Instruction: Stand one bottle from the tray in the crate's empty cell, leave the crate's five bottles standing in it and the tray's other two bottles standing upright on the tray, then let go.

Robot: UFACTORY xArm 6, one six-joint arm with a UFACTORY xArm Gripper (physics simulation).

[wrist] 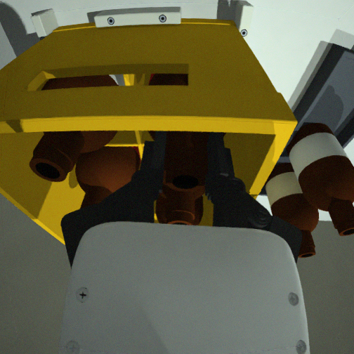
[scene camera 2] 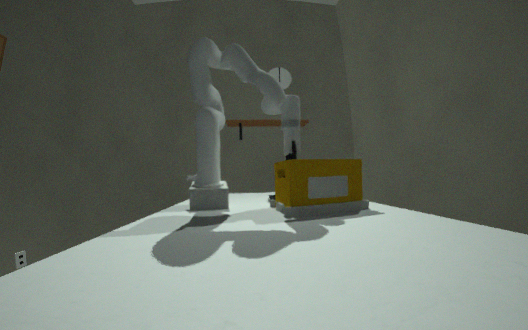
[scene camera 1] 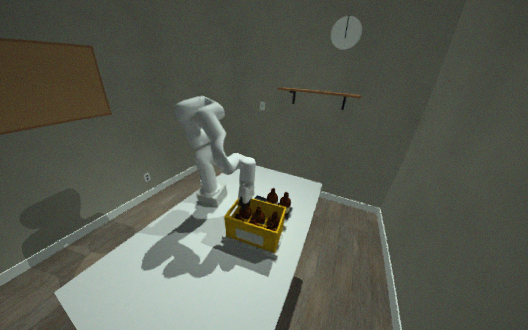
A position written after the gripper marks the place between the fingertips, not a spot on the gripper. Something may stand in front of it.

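The gripper (wrist: 186,140) appears in the wrist view together with a brown bottle (wrist: 185,159). A white-labelled bottle (wrist: 55,154) is visible there too, as is a brown bottle (wrist: 100,172).
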